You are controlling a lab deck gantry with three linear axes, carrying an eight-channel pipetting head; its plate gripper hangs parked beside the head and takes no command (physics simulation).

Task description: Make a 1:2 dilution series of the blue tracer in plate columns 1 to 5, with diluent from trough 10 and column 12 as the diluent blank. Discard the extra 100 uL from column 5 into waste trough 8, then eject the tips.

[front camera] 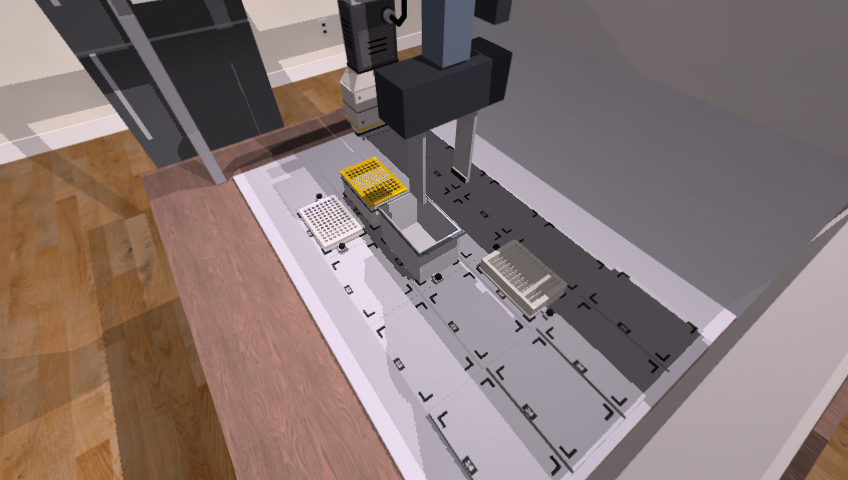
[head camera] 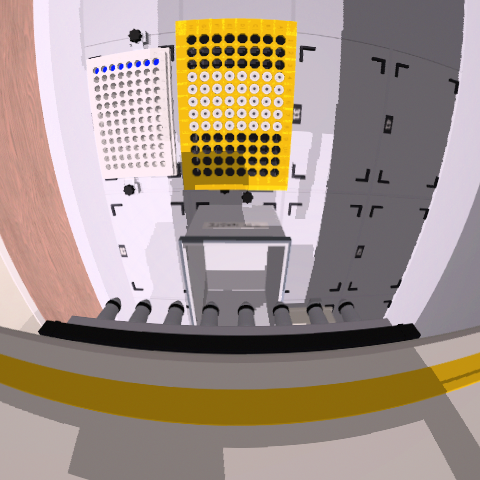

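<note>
The eight-channel head [front camera: 361, 107] [head camera: 240, 345] hangs above the deck at the back; its nozzles [head camera: 245, 311] look bare, without tips. The parked plate gripper [front camera: 441, 185] is open and empty, its two paddles apart above the deck behind the grey bin. The white well plate [front camera: 346, 239] [head camera: 169, 102] has blue liquid in its top column in the head view; its other wells look pale. The yellow tip rack [front camera: 357, 187] [head camera: 286, 150] beside it has a middle band of white-ringed tips with dark positions on both sides. The beige trough block [front camera: 538, 304] stands to the right in the front view; its liquids cannot be told apart.
An open grey bin [front camera: 437, 261] [head camera: 235, 239] stands between the tip rack and the trough block, its walls rising above the deck. Black locating knobs [front camera: 437, 277] [head camera: 135, 35] stand beside the labware. A wooden edge [front camera: 267, 356] [head camera: 30, 165] borders the deck.
</note>
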